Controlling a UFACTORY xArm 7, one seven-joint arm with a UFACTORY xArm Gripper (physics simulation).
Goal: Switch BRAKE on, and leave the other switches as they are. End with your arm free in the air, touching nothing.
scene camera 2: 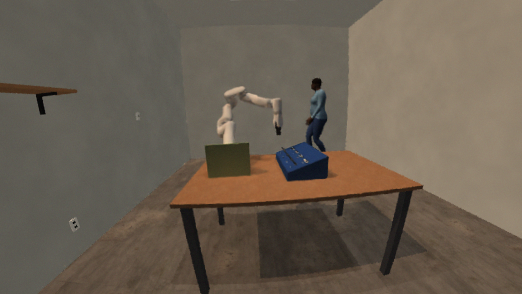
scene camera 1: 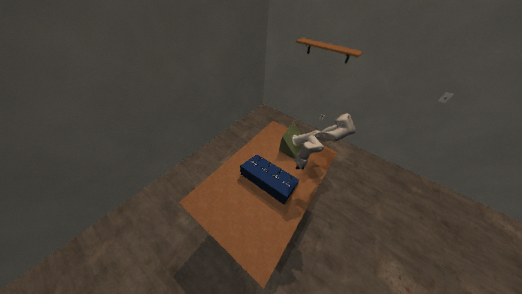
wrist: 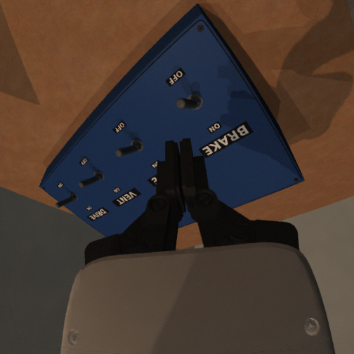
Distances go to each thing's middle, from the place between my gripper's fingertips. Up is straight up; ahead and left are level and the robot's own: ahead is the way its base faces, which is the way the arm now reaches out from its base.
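The blue switch box [scene camera 2: 311, 164] is 110 mm ahead of my hand, and it is also 150 mm below my hand and 200 mm to the right of it.
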